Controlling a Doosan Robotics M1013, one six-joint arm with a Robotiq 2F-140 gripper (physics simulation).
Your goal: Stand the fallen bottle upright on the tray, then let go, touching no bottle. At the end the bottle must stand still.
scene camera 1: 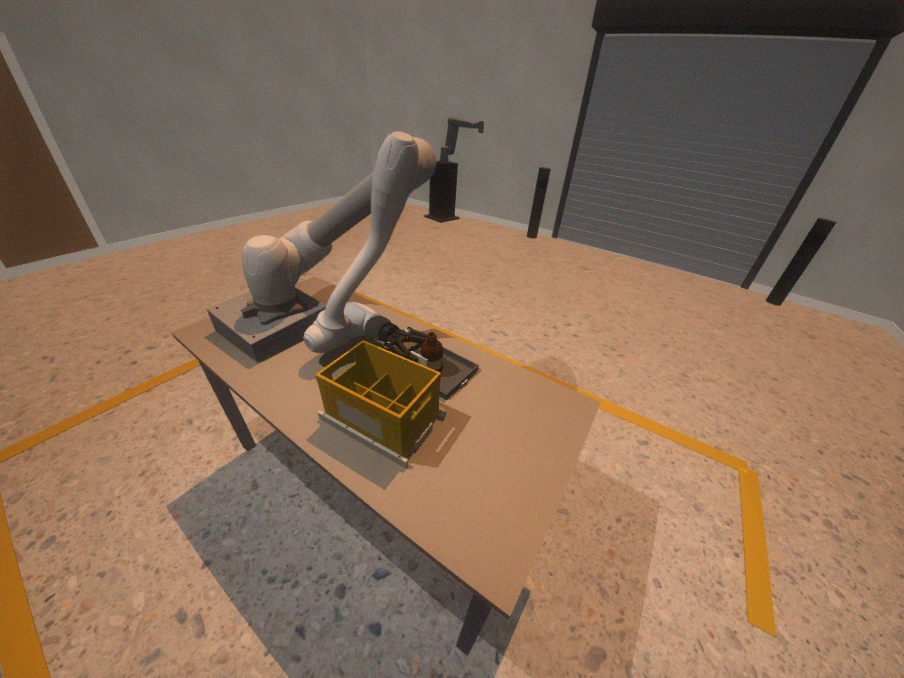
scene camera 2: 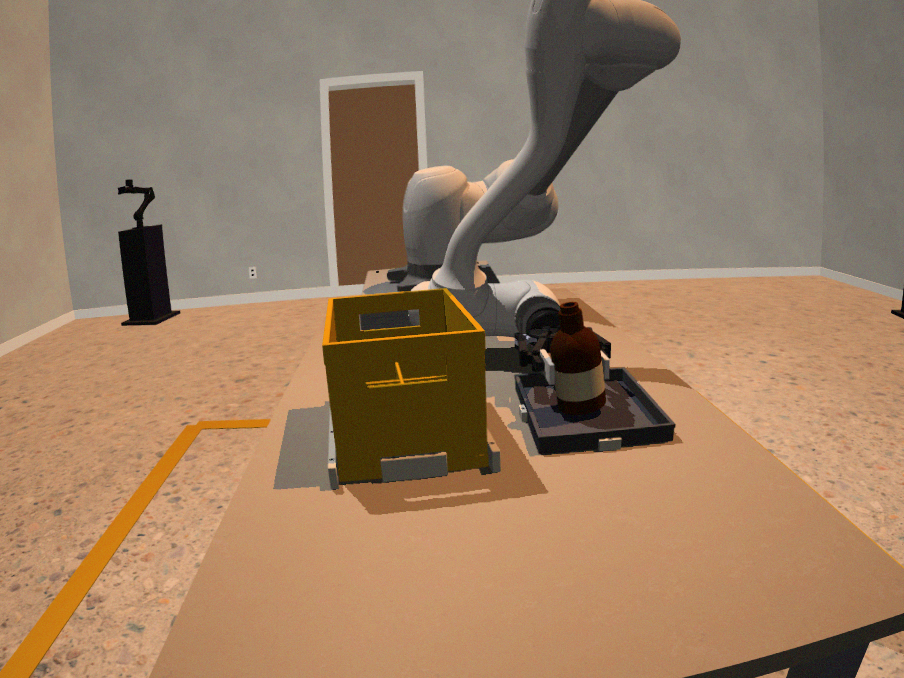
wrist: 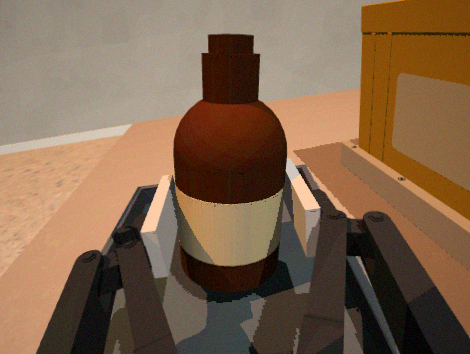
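Seen in the pictures: gripper, fingertip midpoint: [scene camera 1: 434, 357] [scene camera 2: 580, 372] [wrist: 229, 185]; arm's base, origin of the base link: [scene camera 1: 278, 306].
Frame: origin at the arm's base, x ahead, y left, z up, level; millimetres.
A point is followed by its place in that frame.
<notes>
The brown bottle [scene camera 1: 431, 348] {y 268, x 618, z 29 mm} [scene camera 2: 578, 357] {y 290, x 636, z 4 mm} [wrist: 230, 150] {y 280, x 566, z 17 mm} with a cream label is close to upright, neck up. In scene camera 2 it seems to lean slightly toward the crate. My gripper [scene camera 1: 429, 357] {y 294, x 607, z -27 mm} [scene camera 2: 576, 366] {y 294, x 607, z -27 mm} [wrist: 229, 185] {y 294, x 607, z -27 mm} is shut on the bottle, with one pale pad on each side at label height. The bottle is over the dark tray [scene camera 2: 569, 441] {y 276, x 723, z -82 mm} [scene camera 1: 464, 383] {y 327, x 722, z -86 mm} [wrist: 132, 205] {y 412, x 660, z -73 mm}, inside its rim. Its base is at or very close to the tray floor; I cannot tell whether they touch. In scene camera 1 the crate hides the bottle's base.
A yellow crate [scene camera 1: 365, 419] {y -37, x 713, z 2 mm} [scene camera 2: 408, 408] {y 84, x 792, z -8 mm} [wrist: 420, 60] {y 146, x 681, z 34 mm} with dividers stands beside the tray, between low pale rails on the table [scene camera 1: 503, 467] {y 185, x 1008, z -98 mm} [scene camera 2: 584, 569] {y 284, x 984, z -97 mm}. The arm's wrist is low behind the bottle. A dark pedestal with a small arm stands away from the table.
</notes>
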